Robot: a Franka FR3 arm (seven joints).
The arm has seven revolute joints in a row. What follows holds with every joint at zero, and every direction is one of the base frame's. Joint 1 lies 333 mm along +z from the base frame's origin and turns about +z. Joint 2 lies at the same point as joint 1 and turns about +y. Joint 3 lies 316 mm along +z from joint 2 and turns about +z. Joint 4 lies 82.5 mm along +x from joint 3 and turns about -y. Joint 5 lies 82.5 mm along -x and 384 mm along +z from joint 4 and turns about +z. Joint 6 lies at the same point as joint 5 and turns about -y. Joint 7 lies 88 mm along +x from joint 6 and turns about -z. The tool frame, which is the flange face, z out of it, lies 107 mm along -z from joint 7; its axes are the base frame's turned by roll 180, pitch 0 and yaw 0 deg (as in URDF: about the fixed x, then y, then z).
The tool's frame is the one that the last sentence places.
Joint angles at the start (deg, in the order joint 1, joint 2, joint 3, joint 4, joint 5, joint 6, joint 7): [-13.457 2.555 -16.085 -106.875 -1.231 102.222 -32.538]
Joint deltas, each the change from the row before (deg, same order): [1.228 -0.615 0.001 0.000 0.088 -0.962 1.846]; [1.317 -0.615 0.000 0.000 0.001 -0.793 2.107]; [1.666 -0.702 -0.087 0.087 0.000 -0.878 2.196]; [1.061 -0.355 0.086 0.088 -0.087 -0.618 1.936]
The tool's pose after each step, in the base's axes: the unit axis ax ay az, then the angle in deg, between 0 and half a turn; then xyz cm. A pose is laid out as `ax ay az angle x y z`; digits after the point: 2 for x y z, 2 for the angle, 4 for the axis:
-0.9977 -0.0231 0.0638 177.75 48.96 -26.40 48.34
-0.9977 -0.0161 0.0653 177.72 49.24 -25.17 48.81
-0.9978 -0.0107 0.0661 177.75 49.58 -23.71 49.42
-0.9977 -0.0040 0.0680 177.87 49.85 -22.67 49.74

